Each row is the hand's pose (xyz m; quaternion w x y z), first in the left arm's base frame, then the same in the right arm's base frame.
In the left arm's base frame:
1: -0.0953 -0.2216 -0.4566 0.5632 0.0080 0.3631 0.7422
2: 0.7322 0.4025 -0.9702 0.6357 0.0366 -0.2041 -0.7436
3: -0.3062 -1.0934 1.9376 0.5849 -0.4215 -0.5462 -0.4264
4: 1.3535 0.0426 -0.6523 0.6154 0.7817 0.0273 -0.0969
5: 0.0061 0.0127 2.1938 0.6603 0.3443 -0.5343 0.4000
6: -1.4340 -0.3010 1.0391 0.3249 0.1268 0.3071 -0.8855
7: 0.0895 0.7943 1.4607 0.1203 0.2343 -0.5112 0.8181
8: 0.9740 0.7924 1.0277 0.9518 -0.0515 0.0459 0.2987
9: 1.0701 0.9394 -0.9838 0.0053 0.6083 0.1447 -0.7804
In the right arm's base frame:
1: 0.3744 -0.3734 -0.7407 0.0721 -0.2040 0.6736 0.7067
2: 0.3187 -0.0671 -1.8547 0.8821 -0.2578 -0.2916 -0.2653
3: 1.0060 0.9644 1.3445 0.6094 -0.4025 -0.6584 0.1821
4: 0.9701 0.3707 -1.8802 0.8136 0.3803 0.4394 0.0195
5: 0.2716 1.7492 0.8636 0.5923 0.3463 -0.0128 0.7274
6: -0.2955 -0.0168 1.1194 0.6233 -0.3180 0.0479 -0.7128
7: -0.3363 1.5469 0.0006 0.0653 -0.5234 -0.0034 -0.8496
8: 0.1582 1.7047 -0.8363 0.6151 -0.3440 0.3091 0.6386
9: 0.0654 0.3124 -2.2957 0.5251 0.2753 0.0959 -0.7996

